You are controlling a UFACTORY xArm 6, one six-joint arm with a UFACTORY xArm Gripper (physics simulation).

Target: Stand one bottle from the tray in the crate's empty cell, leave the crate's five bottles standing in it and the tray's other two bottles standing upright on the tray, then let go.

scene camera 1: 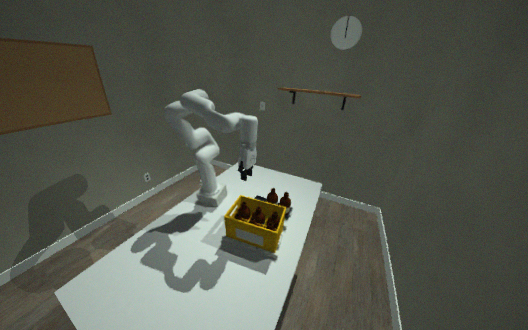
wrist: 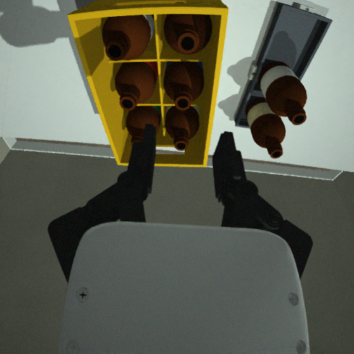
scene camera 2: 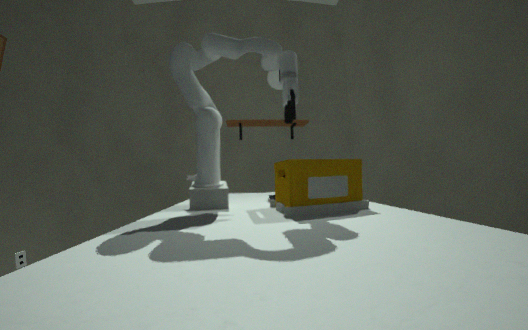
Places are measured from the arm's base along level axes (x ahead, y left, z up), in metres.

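Where they show: gripper, fingertip midpoint: (scene camera 1: 246,177) (scene camera 2: 290,121); arm's base at its link origin: (scene camera 1: 211,188) (scene camera 2: 208,184).
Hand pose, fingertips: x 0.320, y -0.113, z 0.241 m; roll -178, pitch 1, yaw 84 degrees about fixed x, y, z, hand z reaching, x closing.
Each offset is from my fingertips to the centre of the thing. "spot": to the spot under its first point. Level surfaces: height alone.
The yellow crate @[0.246 m down, 0.080 m ahead, 0.049 m right] (scene camera 1: 270,241) (scene camera 2: 292,185) (wrist: 214,85) stands upright on the table. In the wrist view each crate cell holds a brown bottle, such as the one at the top right (wrist: 192,30) and the one at the top left (wrist: 127,35); all look upright. Two bottles stand upright on the dark tray (wrist: 295,30), one nearer @[0.252 m down, 0.185 m ahead, 0.188 m left] (scene camera 1: 285,201) (wrist: 282,92) and one beside it @[0.252 m down, 0.096 m ahead, 0.196 m left] (scene camera 1: 272,196) (wrist: 266,122). My gripper (scene camera 1: 245,177) (scene camera 2: 290,121) (wrist: 186,141) is open and empty, well above the crate and clear of all bottles. The crate hides the tray bottles in scene camera 2.
The crate rests on a low pale base @[spot: 0.314 m down, 0.061 m ahead, 0.153 m right] (scene camera 2: 325,207) on the white table @[0.334 m down] (scene camera 1: 165,300) (scene camera 2: 280,295). The tray lies close beside the crate, with a narrow gap between them. The arm's base (scene camera 1: 211,195) (scene camera 2: 209,196) stands to the crate's left in the scene views. A wall shelf (scene camera 1: 320,92) hangs behind.
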